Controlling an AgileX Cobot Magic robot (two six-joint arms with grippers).
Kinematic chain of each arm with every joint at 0, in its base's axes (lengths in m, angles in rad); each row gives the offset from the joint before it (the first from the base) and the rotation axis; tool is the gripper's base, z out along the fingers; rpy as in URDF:
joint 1: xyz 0 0 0.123 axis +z
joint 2: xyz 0 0 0 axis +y
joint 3: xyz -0.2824 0 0.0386 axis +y
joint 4: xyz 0.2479 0 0.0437 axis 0.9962 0 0.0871
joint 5: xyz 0 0 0 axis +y
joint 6: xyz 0.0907 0 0.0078 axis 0.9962 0 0.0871
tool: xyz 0 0 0 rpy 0 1.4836 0
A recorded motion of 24 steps. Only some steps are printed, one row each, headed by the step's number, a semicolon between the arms.
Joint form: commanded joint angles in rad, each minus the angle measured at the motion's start. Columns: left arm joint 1, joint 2, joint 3, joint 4, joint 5, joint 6; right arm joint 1, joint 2, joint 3, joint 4, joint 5, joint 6.
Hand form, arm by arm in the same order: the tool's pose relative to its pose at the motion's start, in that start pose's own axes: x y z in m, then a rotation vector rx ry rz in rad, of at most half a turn. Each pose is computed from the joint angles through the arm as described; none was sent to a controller.
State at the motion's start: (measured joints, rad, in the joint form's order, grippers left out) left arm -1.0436 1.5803 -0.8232 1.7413 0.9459 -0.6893; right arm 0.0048 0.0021 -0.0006 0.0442 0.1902 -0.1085
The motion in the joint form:
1: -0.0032 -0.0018 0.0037 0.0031 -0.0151 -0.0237; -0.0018 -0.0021 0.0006 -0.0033 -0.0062 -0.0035
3: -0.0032 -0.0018 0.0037 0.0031 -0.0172 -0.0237; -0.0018 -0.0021 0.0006 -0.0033 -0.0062 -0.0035
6: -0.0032 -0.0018 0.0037 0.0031 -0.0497 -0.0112; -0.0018 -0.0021 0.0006 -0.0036 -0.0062 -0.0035
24: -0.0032 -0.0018 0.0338 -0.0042 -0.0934 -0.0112; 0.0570 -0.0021 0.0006 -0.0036 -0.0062 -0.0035
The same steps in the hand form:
1: -0.0012 -0.0014 -0.0010 0.0091 -0.0158 -0.0195; -0.0005 -0.0002 -0.0001 0.0032 -0.0075 -0.0066
3: -0.0014 -0.0015 -0.0010 0.0104 -0.0174 -0.0195; -0.0005 -0.0002 -0.0001 0.0032 -0.0075 -0.0066
6: -0.0037 -0.0034 -0.0011 0.0312 -0.0424 -0.0070; -0.0004 -0.0002 -0.0001 0.0032 -0.0075 -0.0069
24: -0.0017 -0.0145 -0.0022 0.0810 -0.0642 0.0118; -0.0007 0.0031 -0.0002 -0.0551 -0.0114 -0.0128

